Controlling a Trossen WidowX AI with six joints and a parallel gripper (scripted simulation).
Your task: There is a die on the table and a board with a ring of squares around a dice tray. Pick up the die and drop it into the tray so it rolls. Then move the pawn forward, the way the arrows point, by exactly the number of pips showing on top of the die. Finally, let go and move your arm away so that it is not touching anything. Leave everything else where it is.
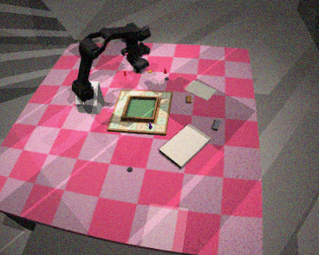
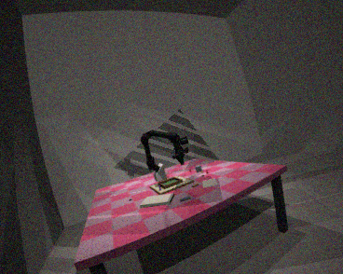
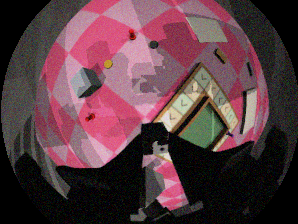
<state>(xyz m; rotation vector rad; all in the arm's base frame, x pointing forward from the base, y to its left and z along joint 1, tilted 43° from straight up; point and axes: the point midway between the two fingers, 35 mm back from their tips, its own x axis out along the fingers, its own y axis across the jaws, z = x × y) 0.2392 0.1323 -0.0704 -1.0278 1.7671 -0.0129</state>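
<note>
Now: gripper tip 100 mm short of the purple pawn, 280 mm to the left of it and 100 mm above it. Also, from my gripper tip: green dice tray 30 mm ahead, 170 mm to the right, 120 mm below; orange block 270 mm ahead, 80 mm to the right, 130 mm below; orange piece 40 mm ahead, 150 mm to the left, 130 mm below.
</note>
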